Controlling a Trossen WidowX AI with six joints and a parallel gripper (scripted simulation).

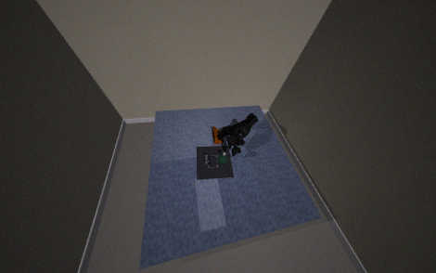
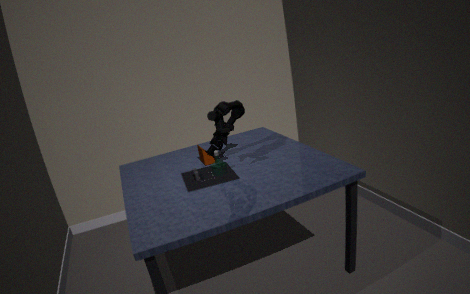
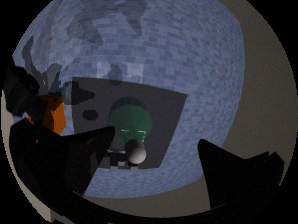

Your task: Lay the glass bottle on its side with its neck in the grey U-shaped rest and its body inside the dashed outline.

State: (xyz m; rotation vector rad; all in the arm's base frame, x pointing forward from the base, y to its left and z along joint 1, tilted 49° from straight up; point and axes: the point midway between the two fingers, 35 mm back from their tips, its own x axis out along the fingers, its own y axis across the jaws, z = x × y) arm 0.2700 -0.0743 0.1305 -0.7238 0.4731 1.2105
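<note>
Now: the glass bottle 1 cm behind my gripper tip, 5 cm to the right of it and 8 cm below it. From my gripper tip the other things lie so: dark mat: 1 cm behind, 13 cm to the right, 17 cm below.
</note>
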